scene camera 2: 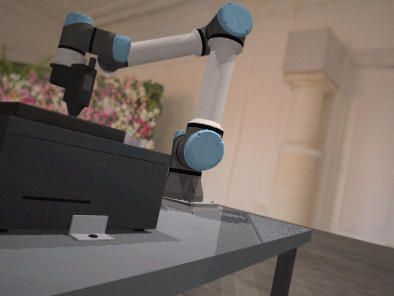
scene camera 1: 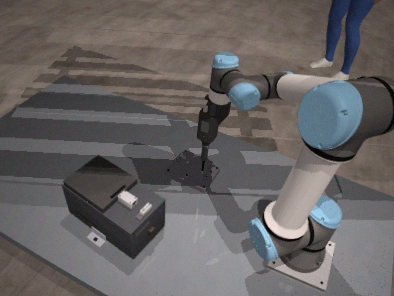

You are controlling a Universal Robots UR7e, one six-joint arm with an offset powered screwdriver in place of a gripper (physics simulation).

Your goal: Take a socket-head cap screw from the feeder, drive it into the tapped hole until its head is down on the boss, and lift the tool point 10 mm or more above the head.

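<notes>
The screwdriver's tool point [scene camera 1: 203,171] is down at the right part of the dark housing with the bosses [scene camera 1: 179,173], which lies in deep shadow on the table. Whether it touches a boss or stands above one I cannot tell. No screw can be made out at the tip, and the tapped hole and any screw head are too small and dark to see. The driver body [scene camera 1: 207,125] [scene camera 2: 80,90] is nearly upright. In the scene camera 2 view its tip and the housing are hidden behind the screw feeder [scene camera 1: 110,217] [scene camera 2: 85,175], a black box with small white parts on top.
The feeder stands left of and nearer than the housing in the scene camera 1 view, with a white bracket [scene camera 1: 96,237] [scene camera 2: 90,227] at its foot. The arm's base plate [scene camera 1: 325,275] [scene camera 2: 207,205] is bolted to the table [scene camera 1: 200,270] [scene camera 2: 200,257]. A person's legs [scene camera 1: 345,32] stand beyond the table.
</notes>
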